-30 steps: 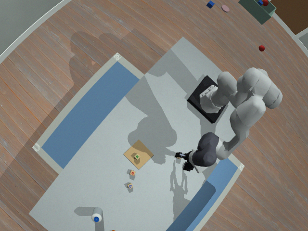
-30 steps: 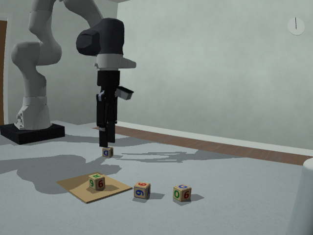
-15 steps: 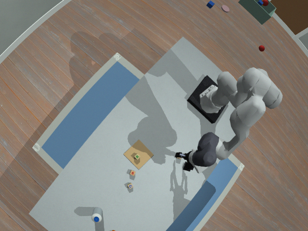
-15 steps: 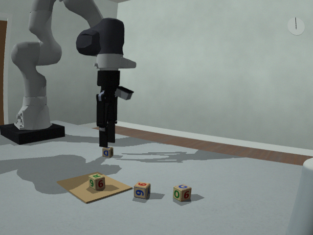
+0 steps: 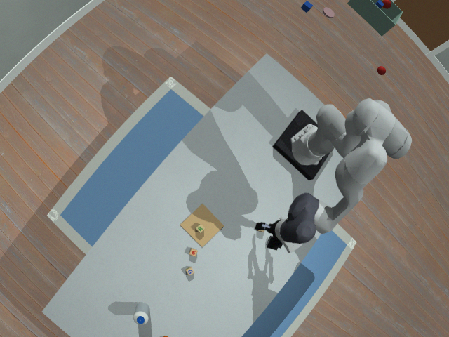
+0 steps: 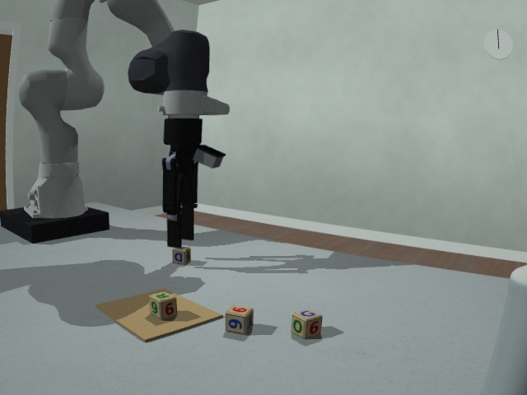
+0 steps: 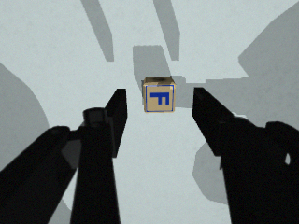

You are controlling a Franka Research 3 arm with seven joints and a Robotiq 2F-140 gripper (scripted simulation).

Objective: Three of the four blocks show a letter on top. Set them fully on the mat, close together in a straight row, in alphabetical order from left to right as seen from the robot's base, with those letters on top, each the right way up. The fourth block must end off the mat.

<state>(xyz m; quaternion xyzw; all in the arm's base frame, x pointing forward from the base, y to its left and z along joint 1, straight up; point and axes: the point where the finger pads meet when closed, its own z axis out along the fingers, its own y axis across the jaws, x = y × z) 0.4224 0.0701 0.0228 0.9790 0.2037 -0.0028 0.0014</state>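
My hand is 60 mm above the block. The rest, counted from my hand: tan mat (210 mm to the right, 160 mm ahead, 70 mm below).
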